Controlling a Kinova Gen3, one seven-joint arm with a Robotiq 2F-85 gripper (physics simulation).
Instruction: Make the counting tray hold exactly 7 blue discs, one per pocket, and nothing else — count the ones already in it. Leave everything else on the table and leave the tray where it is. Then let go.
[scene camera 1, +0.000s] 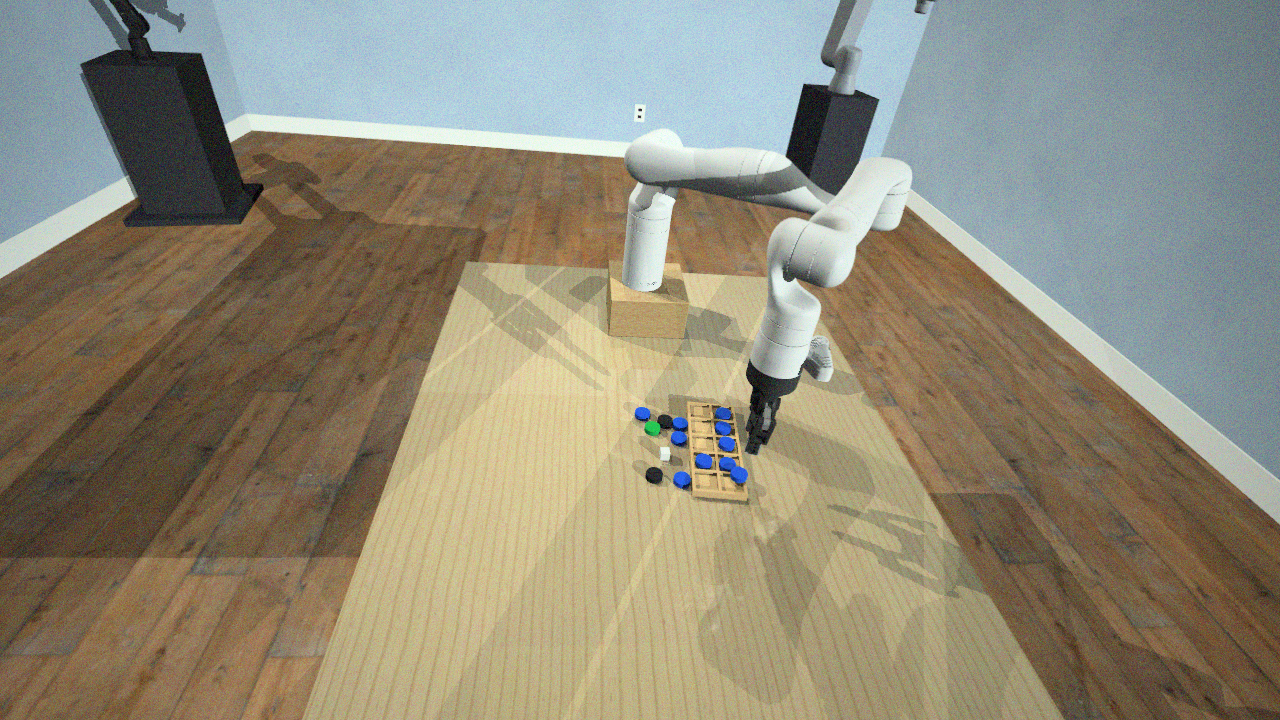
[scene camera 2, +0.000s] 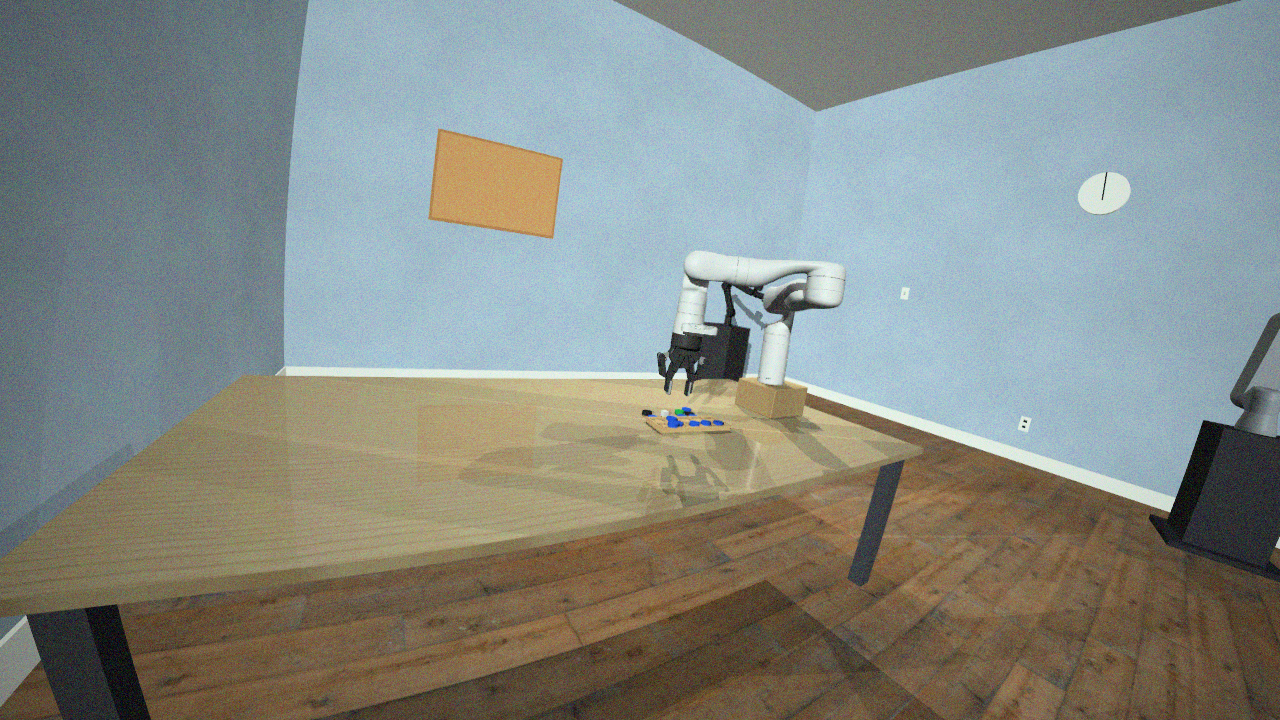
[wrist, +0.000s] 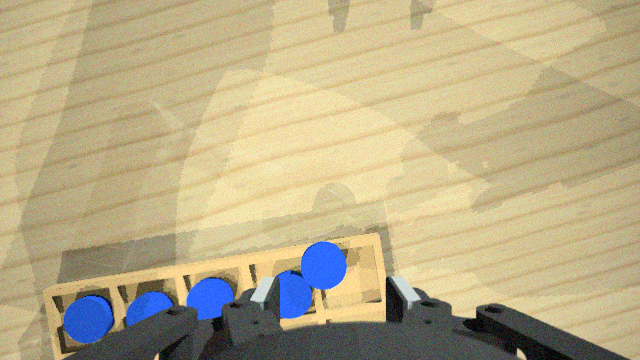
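The wooden counting tray (scene camera 1: 718, 495) (wrist: 381, 275) has two rows of pockets. Blue discs lie in three neighbouring pockets of its right row in scene view 1, the first disc (scene camera 1: 723, 413) (wrist: 89, 319) at the far end. Another blue disc (scene camera 1: 726, 463) (wrist: 294, 295) lies further along that row, and one blue disc (scene camera 1: 703, 461) lies in the left row. A further blue disc (scene camera 1: 739, 475) (wrist: 323, 265) sits higher, at the near end pocket's outer rim, overlapping its neighbour in view. My gripper (scene camera 1: 754, 447) (scene camera 2: 678, 391) (wrist: 332, 299) is partly open and empty, above the tray's right side. Its body hides the left row in the wrist view.
Left of the tray lie loose blue discs (scene camera 1: 642, 413) (scene camera 1: 680, 423) (scene camera 1: 678, 437) (scene camera 1: 682, 480), a green disc (scene camera 1: 652, 428), black discs (scene camera 1: 665, 420) (scene camera 1: 654, 475) and a white cube (scene camera 1: 664, 454). The arm's wooden base block (scene camera 1: 648, 317) (scene camera 2: 769, 399) stands behind them.
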